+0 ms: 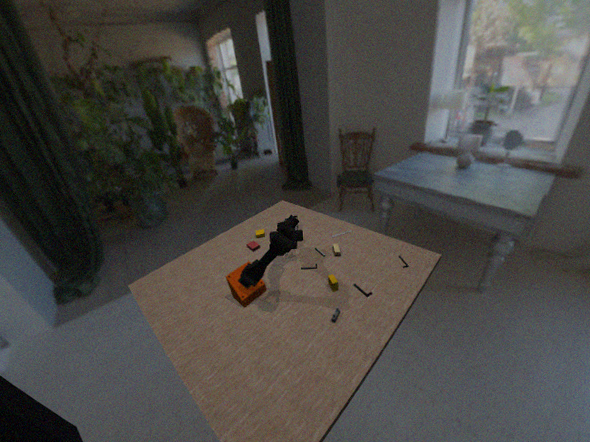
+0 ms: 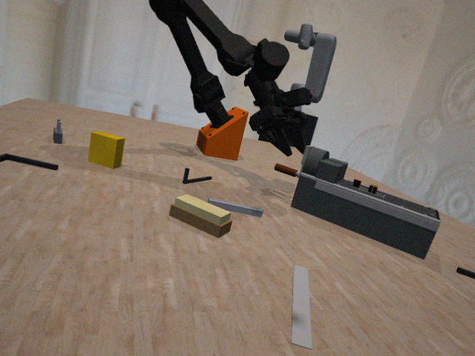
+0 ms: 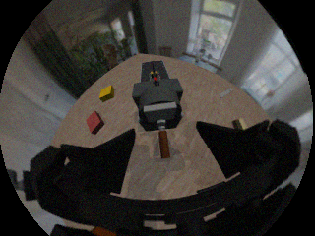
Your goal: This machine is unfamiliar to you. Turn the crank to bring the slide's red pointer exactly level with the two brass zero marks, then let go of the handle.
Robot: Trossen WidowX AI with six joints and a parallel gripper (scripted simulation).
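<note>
Right now the brown crank handle is 20 mm behind my gripper tip, 10 mm to the right of it and 40 mm below it. The rest, counted from my gripper tip: red pointer: 110 mm ahead, 80 mm to the left, 20 mm below; then red block: 70 mm behind, 250 mm to the left, 90 mm below; then grey bar: 80 mm ahead, 160 mm to the right, 100 mm below.
</note>
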